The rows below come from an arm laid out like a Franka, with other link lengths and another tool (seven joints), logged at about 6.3 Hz.
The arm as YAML. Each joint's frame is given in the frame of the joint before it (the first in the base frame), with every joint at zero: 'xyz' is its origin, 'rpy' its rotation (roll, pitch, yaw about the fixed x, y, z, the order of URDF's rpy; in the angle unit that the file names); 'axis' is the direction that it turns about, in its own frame. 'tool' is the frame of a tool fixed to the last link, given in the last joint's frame.
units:
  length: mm
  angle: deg
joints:
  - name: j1
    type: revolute
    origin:
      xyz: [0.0, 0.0, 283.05]
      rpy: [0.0, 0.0, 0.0]
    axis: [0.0, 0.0, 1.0]
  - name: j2
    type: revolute
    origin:
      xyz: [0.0, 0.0, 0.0]
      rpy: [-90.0, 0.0, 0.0]
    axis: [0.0, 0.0, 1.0]
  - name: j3
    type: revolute
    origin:
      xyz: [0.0, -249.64, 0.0]
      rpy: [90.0, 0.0, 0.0]
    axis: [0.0, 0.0, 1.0]
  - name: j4
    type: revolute
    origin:
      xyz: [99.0, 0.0, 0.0]
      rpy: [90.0, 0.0, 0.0]
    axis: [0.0, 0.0, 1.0]
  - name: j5
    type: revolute
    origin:
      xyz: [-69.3, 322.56, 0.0]
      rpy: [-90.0, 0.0, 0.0]
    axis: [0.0, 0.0, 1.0]
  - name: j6
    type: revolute
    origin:
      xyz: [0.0, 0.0, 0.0]
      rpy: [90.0, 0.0, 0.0]
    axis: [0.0, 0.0, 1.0]
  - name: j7
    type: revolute
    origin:
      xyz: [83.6, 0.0, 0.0]
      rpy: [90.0, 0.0, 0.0]
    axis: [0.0, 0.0, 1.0]
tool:
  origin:
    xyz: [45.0, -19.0, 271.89]
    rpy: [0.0, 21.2, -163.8]
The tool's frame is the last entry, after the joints.
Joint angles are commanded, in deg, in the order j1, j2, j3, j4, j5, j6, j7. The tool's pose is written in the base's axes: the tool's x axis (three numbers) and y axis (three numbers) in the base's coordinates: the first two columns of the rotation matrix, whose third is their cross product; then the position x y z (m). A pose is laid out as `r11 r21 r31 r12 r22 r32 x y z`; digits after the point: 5 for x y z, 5 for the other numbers.
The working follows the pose.
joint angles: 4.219 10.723 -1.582 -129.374 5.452 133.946 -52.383
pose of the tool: -0.72364 -0.55519 0.41002 -0.56534 0.81758 0.10927 0.47083 0.07997 0.02929
Where each joint sits with the arm in this pose, in the base's axes (m; each line is computed from the numbers above, not from the rounded line before):
j1: 0.0000 0.0000 0.2831
j2: 0.0000 0.0000 0.2831
j3: 0.0463 0.0034 0.5283
j4: 0.1435 0.0078 0.5099
j5: 0.4034 0.0189 0.3069
j6: 0.4034 0.0189 0.3069
j7: 0.4864 0.0172 0.2979
the tool: 0.4708 0.0800 0.0293

